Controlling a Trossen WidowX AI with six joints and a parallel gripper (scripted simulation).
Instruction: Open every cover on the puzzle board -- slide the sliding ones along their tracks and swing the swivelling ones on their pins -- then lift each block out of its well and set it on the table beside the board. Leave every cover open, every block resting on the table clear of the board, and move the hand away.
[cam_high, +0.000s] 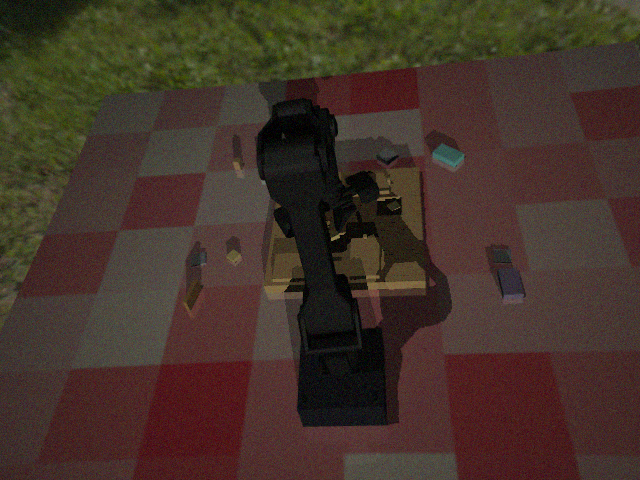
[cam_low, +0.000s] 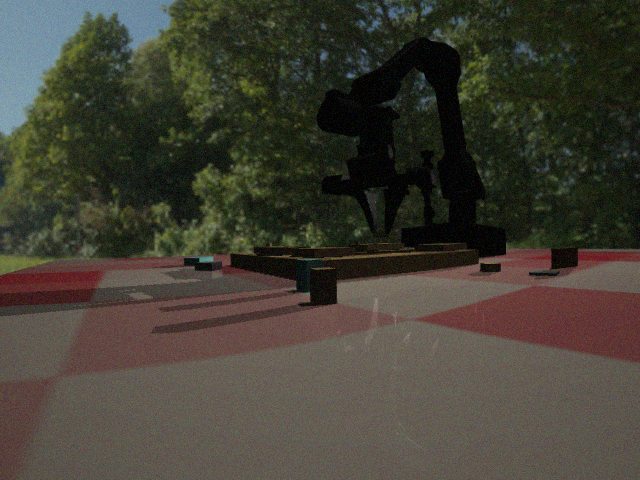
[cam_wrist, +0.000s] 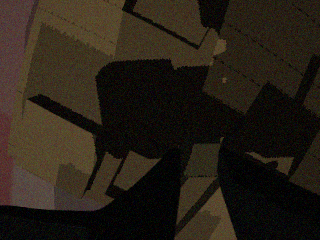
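My gripper tip is 5 cm short of the tan puzzle board and 3 cm above it. Also, from my gripper tip: brown slab (27 cm to the left, 9 cm behind, 4 cm below); then teal cube (24 cm ahead, 16 cm to the left, 4 cm below); then purple block (31 cm to the right, 11 cm behind, 4 cm below).
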